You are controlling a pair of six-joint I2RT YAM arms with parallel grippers.
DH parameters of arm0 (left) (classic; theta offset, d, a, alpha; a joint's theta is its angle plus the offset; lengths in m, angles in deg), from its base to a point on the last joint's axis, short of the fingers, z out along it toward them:
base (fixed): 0 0 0 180
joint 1: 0 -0.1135 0.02 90
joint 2: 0 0 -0.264 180
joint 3: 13.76 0 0.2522 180
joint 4: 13.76 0 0.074 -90
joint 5: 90 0 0 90
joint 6: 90 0.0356 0 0
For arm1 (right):
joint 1: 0 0.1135 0.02 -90
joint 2: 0 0 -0.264 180
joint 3: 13.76 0 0.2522 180
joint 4: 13.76 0 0.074 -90
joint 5: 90 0 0 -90
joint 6: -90 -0.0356 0 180
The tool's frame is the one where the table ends.
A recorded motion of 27 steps. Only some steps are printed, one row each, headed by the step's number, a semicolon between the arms.
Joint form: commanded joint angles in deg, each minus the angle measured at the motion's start. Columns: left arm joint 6, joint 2, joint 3, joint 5, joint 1, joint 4; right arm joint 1, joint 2, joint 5, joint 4, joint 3, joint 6.
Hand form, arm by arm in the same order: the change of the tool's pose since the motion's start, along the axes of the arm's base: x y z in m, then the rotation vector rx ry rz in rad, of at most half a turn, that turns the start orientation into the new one. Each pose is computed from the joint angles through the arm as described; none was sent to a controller.
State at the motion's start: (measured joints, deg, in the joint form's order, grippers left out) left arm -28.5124 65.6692 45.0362 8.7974 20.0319 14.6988; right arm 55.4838 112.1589 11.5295 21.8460 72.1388 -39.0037
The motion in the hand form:
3: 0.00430 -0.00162 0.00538 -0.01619 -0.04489 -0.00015; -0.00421 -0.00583 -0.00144 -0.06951 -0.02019 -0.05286
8: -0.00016 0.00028 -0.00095 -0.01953 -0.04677 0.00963; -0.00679 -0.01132 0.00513 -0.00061 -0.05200 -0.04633
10: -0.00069 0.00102 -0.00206 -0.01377 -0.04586 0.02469; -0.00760 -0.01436 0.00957 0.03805 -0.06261 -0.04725
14: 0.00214 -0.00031 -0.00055 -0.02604 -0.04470 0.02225; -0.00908 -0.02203 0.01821 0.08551 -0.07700 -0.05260
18: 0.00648 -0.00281 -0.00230 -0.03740 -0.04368 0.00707; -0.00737 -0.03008 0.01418 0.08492 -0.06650 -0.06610
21: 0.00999 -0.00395 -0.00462 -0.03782 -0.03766 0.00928; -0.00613 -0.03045 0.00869 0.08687 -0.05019 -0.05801
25: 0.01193 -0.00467 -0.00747 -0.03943 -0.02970 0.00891; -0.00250 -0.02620 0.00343 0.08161 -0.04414 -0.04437
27: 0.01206 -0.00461 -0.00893 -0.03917 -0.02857 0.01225; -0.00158 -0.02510 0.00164 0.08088 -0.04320 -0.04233
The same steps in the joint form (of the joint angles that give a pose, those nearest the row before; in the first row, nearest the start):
3: 0.01 0.39 0.47 -0.01 0.01 -2.66; 0.41 -0.41 4.40 3.01 -0.44 -1.69
8: -0.43 -0.68 -1.67 -0.39 0.01 -3.95; 0.20 -3.31 3.55 -1.82 -3.78 -1.34
10: -0.67 -0.83 -1.95 -1.27 0.01 -3.95; -0.02 -4.82 2.83 -3.89 -5.22 -1.51
14: -1.16 -0.13 -1.31 -0.77 0.01 -4.27; -0.58 -7.66 1.97 -5.97 -7.45 -1.69
18: -1.23 1.18 -1.05 0.25 0.06 -5.50; -1.57 -8.27 1.40 -6.67 -9.14 -1.78
21: -1.41 2.26 -0.83 0.26 0.03 -6.08; -1.87 -7.56 0.28 -7.34 -9.50 -1.56
25: -1.59 2.99 -0.92 0.43 0.01 -6.52; -1.98 -5.86 -0.28 -7.77 -8.52 -0.83
27: -1.70 3.09 -1.17 0.28 0.01 -6.83; -2.00 -5.38 -0.37 -8.02 -8.33 -0.72

